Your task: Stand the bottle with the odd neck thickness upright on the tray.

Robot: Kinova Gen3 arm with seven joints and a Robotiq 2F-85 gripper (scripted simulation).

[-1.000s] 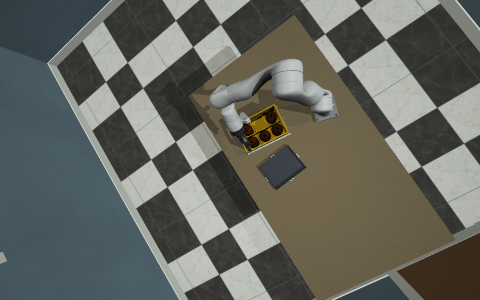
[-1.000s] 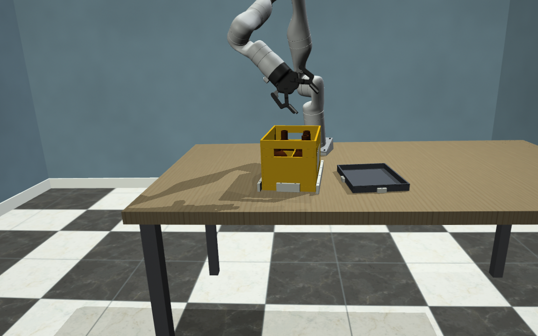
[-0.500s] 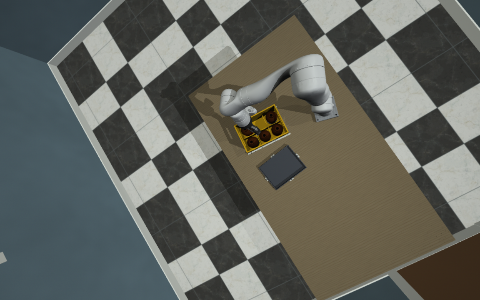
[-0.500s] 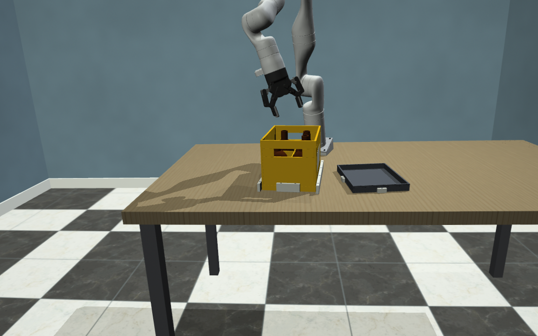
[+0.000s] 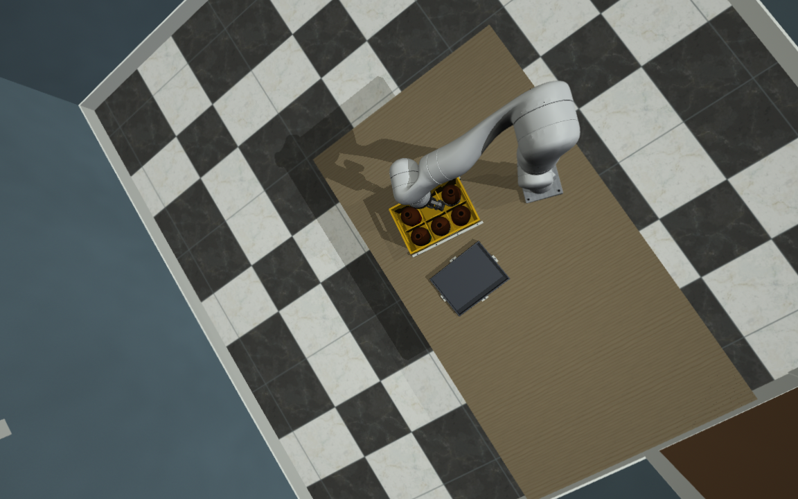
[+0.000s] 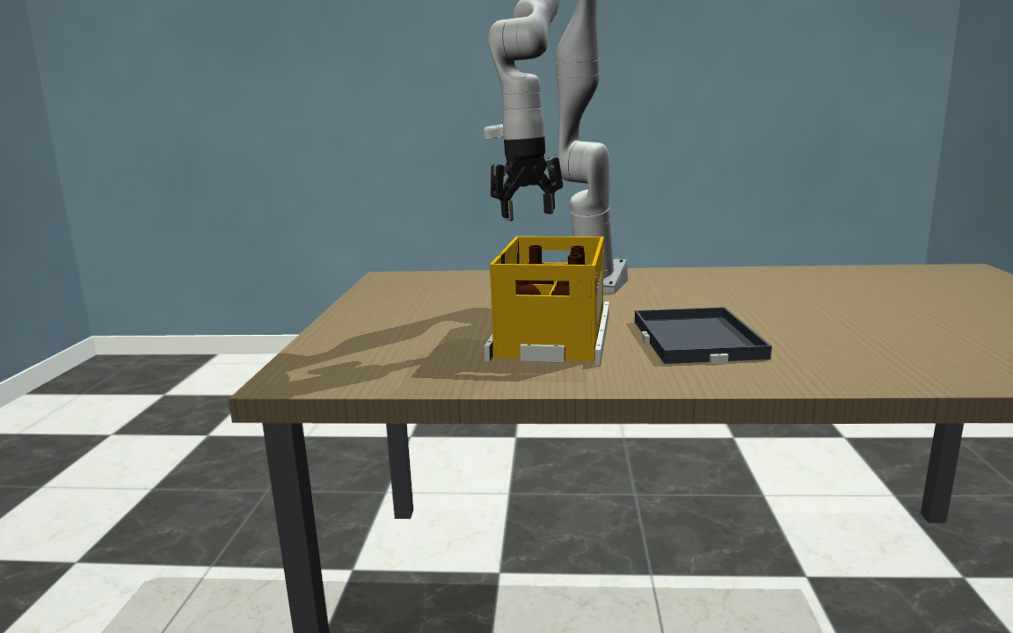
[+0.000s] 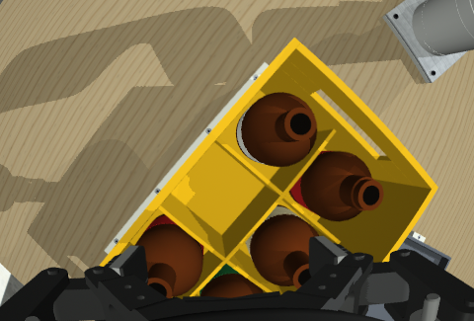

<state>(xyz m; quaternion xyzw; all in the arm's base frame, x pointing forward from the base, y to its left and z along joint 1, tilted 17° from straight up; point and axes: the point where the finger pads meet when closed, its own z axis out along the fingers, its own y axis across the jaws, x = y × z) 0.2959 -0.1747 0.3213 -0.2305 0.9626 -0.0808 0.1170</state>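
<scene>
My gripper is now 16 cm above the yellow crate, 4 cm to the right of it and 1 cm short of it. The rest, counted from my hand: brown bottle 16 cm below, 11 cm to the left, 7 cm behind; dark tray 31 cm to the left, 23 cm below, 8 cm ahead.
</scene>
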